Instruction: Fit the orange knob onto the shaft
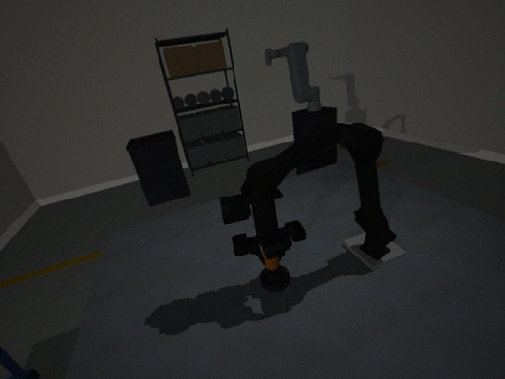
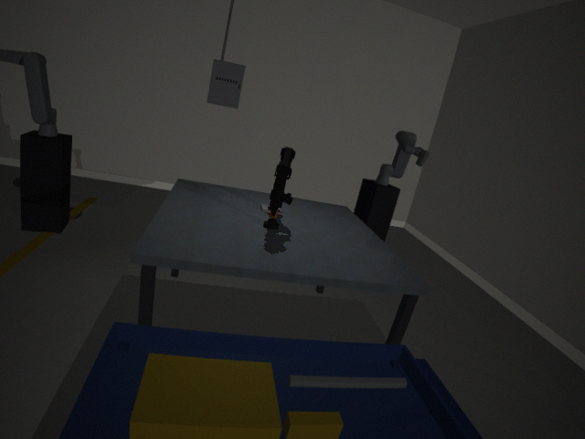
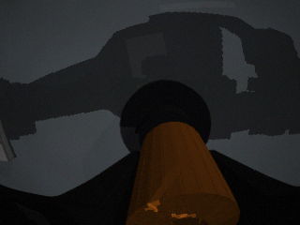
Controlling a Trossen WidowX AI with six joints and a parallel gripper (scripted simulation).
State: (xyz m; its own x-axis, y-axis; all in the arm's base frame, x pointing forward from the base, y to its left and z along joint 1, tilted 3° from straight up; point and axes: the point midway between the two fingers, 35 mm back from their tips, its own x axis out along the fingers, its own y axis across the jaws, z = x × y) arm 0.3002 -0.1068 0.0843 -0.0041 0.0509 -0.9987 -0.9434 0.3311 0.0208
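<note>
Right now the orange knob is 2 cm above my gripper tip. Also, from my gripper tip: dark round pedestal (4 cm below).
</note>
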